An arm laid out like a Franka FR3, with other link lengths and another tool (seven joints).
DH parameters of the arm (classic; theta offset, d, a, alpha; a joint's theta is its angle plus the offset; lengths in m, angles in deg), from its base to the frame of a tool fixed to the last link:
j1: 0 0.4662 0 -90
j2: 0 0 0 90
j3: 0 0.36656 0.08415 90
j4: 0 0 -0.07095 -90
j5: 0 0.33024 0 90
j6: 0 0 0.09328 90
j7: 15 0.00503 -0.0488 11.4
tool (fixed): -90 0.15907 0 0
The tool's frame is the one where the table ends.
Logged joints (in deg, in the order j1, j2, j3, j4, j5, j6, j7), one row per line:
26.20, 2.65, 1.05, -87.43, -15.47, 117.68, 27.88
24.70, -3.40, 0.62, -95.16, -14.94, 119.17, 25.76
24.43, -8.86, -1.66, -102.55, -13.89, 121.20, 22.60
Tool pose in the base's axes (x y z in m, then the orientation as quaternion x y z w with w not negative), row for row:
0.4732, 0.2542, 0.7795, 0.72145, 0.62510, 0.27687, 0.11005
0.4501, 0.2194, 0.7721, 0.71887, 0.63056, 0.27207, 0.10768
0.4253, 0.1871, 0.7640, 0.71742, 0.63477, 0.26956, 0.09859
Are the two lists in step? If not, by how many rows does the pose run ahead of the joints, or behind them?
The pose runs 1 row ahead of the joints: the pose in row i belongs to the joints in row i + 1.
